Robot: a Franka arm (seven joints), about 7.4 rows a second.
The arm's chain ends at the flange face. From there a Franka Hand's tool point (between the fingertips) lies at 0.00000 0.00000 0.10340 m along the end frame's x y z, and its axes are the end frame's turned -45 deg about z.
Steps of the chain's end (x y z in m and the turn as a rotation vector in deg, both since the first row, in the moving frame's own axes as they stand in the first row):
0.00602, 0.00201, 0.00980, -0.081, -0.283, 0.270
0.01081, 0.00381, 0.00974, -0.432, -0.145, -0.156
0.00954, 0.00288, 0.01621, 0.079, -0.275, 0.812
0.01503, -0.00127, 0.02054, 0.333, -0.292, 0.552
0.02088, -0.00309, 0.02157, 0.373, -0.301, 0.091
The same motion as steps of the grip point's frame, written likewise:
0.00237, 0.00542, 0.00980, 0.143, -0.257, 0.270
0.00421, 0.01071, 0.00974, -0.203, -0.408, -0.156
0.00446, 0.00833, 0.01621, 0.250, -0.139, 0.812
0.01158, 0.00893, 0.02054, 0.442, 0.029, 0.552
0.01704, 0.01172, 0.02157, 0.477, 0.051, 0.091

